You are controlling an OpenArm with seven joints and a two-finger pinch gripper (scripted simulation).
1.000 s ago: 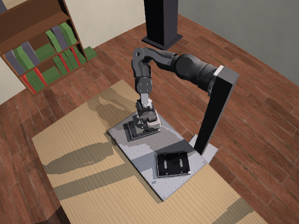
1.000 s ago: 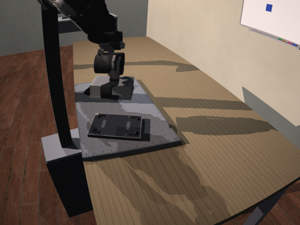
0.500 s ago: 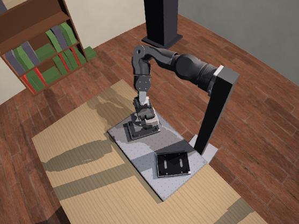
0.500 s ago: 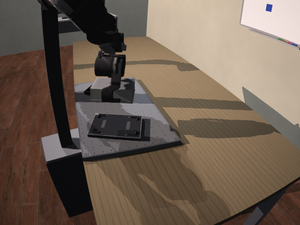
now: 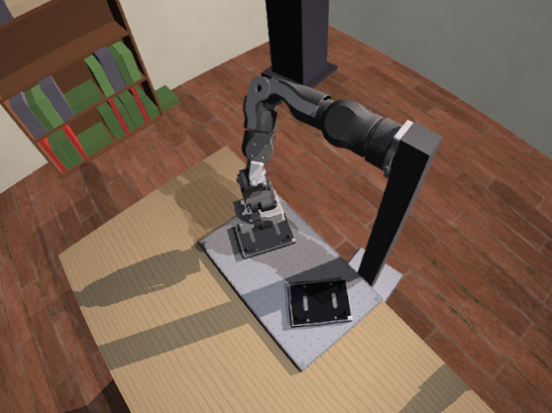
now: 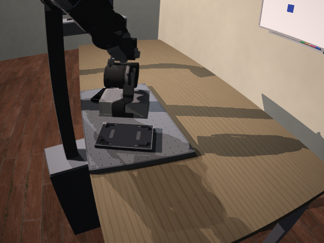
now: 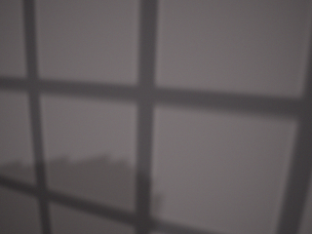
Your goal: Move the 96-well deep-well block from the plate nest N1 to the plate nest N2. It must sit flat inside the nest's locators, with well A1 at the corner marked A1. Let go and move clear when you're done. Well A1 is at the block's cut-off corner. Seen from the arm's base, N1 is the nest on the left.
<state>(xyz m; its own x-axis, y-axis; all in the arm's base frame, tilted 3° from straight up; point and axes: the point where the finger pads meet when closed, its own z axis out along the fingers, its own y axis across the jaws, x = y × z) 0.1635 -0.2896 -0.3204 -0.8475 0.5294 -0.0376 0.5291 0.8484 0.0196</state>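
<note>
Right now the deep-well block is 1 cm above my hand.
</note>
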